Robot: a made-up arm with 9 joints. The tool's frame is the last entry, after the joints. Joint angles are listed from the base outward.
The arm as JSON. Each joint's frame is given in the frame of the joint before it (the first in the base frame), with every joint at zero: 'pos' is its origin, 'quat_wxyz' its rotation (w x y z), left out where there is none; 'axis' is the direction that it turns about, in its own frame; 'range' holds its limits. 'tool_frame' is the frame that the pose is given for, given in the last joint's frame.
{
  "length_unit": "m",
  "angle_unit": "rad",
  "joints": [
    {
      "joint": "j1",
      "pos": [
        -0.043,
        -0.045,
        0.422
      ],
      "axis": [
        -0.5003,
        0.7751,
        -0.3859
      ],
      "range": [
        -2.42,
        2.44
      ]
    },
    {
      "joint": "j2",
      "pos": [
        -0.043,
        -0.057,
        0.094
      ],
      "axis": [
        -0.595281,
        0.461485,
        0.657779
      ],
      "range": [
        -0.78,
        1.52
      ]
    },
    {
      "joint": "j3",
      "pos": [
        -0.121,
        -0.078,
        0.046
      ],
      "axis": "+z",
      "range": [
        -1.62,
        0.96
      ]
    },
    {
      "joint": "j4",
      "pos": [
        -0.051,
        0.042,
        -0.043
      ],
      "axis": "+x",
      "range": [
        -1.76,
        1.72
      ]
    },
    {
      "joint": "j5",
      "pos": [
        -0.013,
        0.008,
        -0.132
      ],
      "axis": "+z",
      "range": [
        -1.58,
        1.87
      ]
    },
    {
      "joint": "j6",
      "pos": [
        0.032,
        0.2,
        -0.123
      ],
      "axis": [
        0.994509,
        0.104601,
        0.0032
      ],
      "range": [
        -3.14,
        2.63
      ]
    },
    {
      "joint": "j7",
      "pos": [
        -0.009,
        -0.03,
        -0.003
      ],
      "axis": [
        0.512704,
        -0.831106,
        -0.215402
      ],
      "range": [
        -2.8,
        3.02
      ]
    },
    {
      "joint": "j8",
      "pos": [
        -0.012,
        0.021,
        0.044
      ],
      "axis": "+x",
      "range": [
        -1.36,
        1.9
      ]
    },
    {
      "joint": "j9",
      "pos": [
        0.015,
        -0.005,
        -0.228
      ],
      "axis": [
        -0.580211,
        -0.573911,
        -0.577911
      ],
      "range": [
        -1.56,
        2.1
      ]
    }
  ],
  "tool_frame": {
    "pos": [
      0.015,
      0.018,
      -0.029
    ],
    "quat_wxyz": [
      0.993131,
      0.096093,
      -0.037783,
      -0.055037
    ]
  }
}
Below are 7 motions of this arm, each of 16 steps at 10 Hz.
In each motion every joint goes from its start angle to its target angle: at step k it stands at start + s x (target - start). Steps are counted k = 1, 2, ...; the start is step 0. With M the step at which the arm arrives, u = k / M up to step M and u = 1 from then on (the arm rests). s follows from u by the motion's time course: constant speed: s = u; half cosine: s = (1 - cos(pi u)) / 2; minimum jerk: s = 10 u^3 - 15 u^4 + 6 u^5.
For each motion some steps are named. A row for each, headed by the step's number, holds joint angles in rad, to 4 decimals.
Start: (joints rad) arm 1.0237 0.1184 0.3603 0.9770 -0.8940 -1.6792 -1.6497 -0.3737 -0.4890
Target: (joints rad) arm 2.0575 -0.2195 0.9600 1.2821 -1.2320 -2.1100 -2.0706 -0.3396 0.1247
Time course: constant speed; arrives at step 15
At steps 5, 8, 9, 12, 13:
5: 1.3683 0.0058 0.5602 1.0787 -1.0067 -1.8228 -1.7900 -0.3623 -0.2844
8: 1.5751 -0.0618 0.6801 1.1397 -1.0743 -1.9090 -1.8742 -0.3555 -0.1617
9: 1.6440 -0.0843 0.7201 1.1601 -1.0968 -1.9377 -1.9022 -0.3532 -0.1208
12: 1.8507 -0.1519 0.8401 1.2211 -1.1644 -2.0238 -1.9864 -0.3464 0.0020
13: 1.9197 -0.1744 0.8800 1.2414 -1.1869 -2.0526 -2.0145 -0.3441 0.0429

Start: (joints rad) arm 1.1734 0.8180 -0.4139 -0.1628 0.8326 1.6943 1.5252 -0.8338 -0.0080
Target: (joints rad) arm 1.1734 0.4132 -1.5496 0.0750 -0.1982 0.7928 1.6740 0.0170 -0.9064
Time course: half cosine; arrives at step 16
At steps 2, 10, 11, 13, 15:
2: 1.1734 0.8026 -0.4571 -0.1537 0.7934 1.6600 1.5309 -0.8014 -0.0422
10: 1.1734 0.5381 -1.1991 0.0016 0.1200 1.0711 1.6281 -0.2456 -0.6291
11: 1.1734 0.5032 -1.2972 0.0222 0.0309 0.9931 1.6409 -0.1721 -0.7068
13: 1.1734 0.4473 -1.4539 0.0550 -0.1113 0.8688 1.6615 -0.0547 -0.8307
15: 1.1734 0.4171 -1.5387 0.0727 -0.1883 0.8015 1.6726 0.0088 -0.8978

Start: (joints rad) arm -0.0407 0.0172 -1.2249 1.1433 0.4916 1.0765 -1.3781 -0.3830 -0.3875
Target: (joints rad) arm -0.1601 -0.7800 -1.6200 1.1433 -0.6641 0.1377 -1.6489 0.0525 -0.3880
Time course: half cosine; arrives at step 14
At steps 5, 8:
5: -0.0745 -0.2085 -1.3367 1.1433 0.1645 0.8108 -1.4548 -0.2597 -0.3876
8: -0.1137 -0.4701 -1.4664 1.1433 -0.2148 0.5026 -1.5436 -0.1168 -0.3878

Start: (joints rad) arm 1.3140 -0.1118 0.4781 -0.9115 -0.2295 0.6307 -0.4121 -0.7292 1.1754
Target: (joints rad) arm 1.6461 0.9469 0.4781 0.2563 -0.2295 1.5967 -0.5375 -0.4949 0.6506
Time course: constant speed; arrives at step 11
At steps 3, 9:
3: 1.4046 0.1769 0.4781 -0.5930 -0.2295 0.8942 -0.4463 -0.6653 1.0323
9: 1.5857 0.7544 0.4781 0.0440 -0.2295 1.4211 -0.5147 -0.5375 0.7460

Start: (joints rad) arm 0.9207 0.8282 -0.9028 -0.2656 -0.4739 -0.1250 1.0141 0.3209 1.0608
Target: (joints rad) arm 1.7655 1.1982 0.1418 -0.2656 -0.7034 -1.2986 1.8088 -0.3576 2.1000
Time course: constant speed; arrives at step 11
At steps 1, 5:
1: 0.9975 0.8618 -0.8078 -0.2656 -0.4948 -0.2317 1.0863 0.2592 1.1553
5: 1.3047 0.9964 -0.4280 -0.2656 -0.5782 -0.6585 1.3753 0.0125 1.5332

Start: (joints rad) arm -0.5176 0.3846 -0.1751 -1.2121 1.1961 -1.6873 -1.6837 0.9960 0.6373
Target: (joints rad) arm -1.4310 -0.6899 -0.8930 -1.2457 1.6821 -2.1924 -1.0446 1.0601 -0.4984
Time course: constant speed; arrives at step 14
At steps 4, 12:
4: -0.7786 0.0776 -0.3802 -1.2217 1.3350 -1.8316 -1.5011 1.0143 0.3128
12: -1.3005 -0.5364 -0.7904 -1.2409 1.6127 -2.1202 -1.1359 1.0509 -0.3362

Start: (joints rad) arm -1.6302 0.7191 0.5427 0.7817 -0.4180 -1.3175 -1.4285 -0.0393 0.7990
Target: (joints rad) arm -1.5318 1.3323 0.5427 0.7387 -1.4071 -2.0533 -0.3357 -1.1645 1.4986
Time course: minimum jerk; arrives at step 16
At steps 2, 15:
2: -1.6286 0.7289 0.5427 0.7810 -0.4339 -1.3293 -1.4110 -0.0574 0.8102
15: -1.5320 1.3309 0.5427 0.7388 -1.4049 -2.0517 -0.3381 -1.1620 1.4970

